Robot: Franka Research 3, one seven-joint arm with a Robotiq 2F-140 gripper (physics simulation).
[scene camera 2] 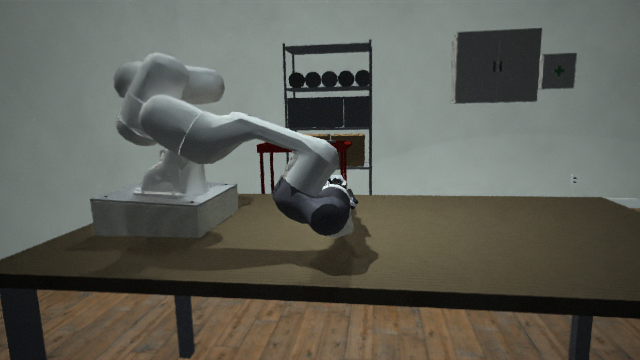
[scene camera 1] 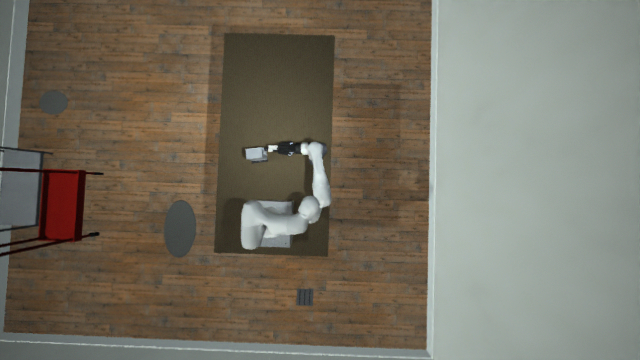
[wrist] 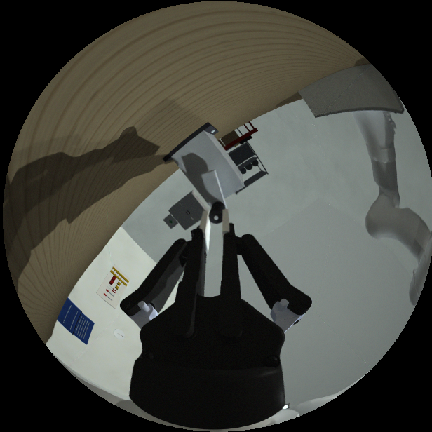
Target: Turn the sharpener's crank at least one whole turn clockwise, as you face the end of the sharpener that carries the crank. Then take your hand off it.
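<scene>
The sharpener [scene camera 1: 255,153] [wrist: 202,155] is a light grey box on a thin dark base plate. In the wrist view its crank arm [wrist: 217,187], a pale flat bar, points away from the base plate and leans a little. The crank's round black knob [wrist: 216,215] is at the bar's end. My gripper [scene camera 1: 271,148] [wrist: 216,217] is shut on this knob, with one pale fingertip on each side. It reaches the sharpener from the right in scene camera 1. In scene camera 2 the arm hides the sharpener and most of the gripper.
The sharpener is on the brown table [scene camera 1: 275,75] [scene camera 2: 475,240]. The arm's grey base block [scene camera 1: 275,243] [scene camera 2: 150,220] [wrist: 350,92] is on the same table, below the sharpener in scene camera 1. A red cart [scene camera 1: 62,205] and a shelf rack [scene camera 2: 371,110] are beyond the table.
</scene>
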